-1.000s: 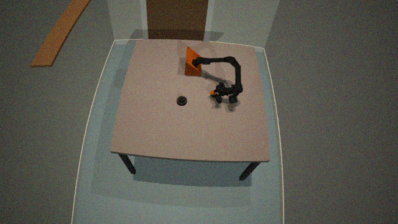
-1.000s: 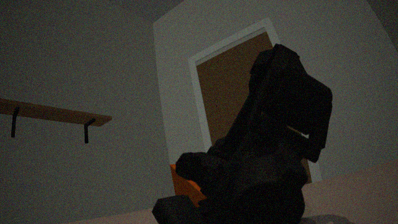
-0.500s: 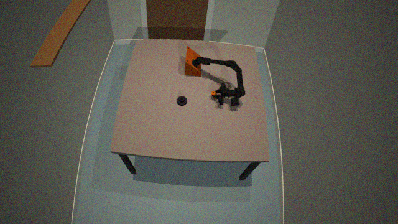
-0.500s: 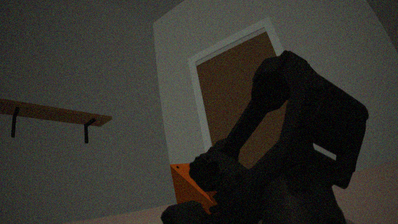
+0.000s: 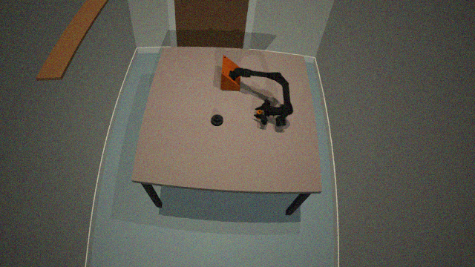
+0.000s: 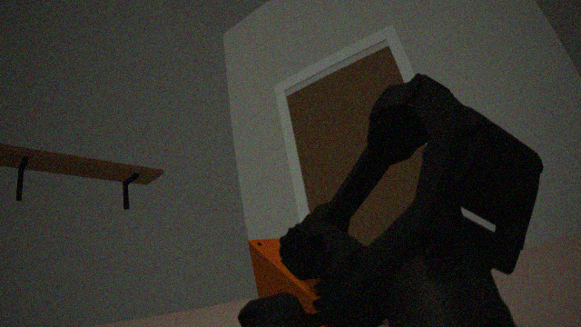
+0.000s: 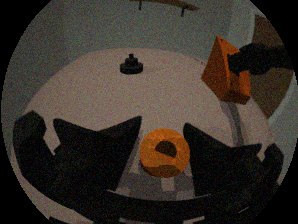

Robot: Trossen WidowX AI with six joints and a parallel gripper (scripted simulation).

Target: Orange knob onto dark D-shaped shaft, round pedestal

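Now: the orange knob 30 mm to the left of my gripper tip and 10 mm below it. Round my gripper tip: dark round pedestal (250 mm to the right, 100 mm ahead, 10 mm below).
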